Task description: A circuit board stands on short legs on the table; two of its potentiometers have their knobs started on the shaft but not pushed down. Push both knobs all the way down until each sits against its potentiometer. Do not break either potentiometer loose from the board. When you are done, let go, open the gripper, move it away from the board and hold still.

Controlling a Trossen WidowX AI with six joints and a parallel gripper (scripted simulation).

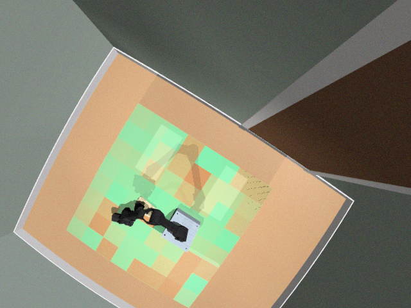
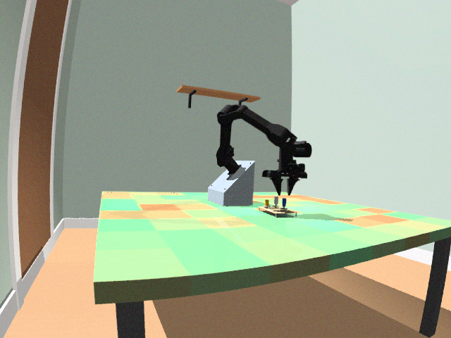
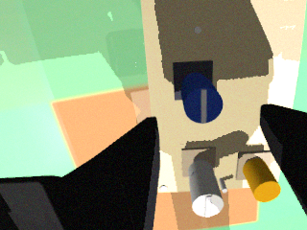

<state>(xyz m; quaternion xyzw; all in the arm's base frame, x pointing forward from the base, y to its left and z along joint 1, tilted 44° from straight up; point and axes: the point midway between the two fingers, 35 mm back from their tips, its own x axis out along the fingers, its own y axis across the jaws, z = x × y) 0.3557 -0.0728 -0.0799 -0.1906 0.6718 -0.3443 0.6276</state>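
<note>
The blue knob lies 2 cm below my gripper tip. From my gripper tip the other things lie so: white knob 6 cm behind, 1 cm to the left, 2 cm below.
</note>
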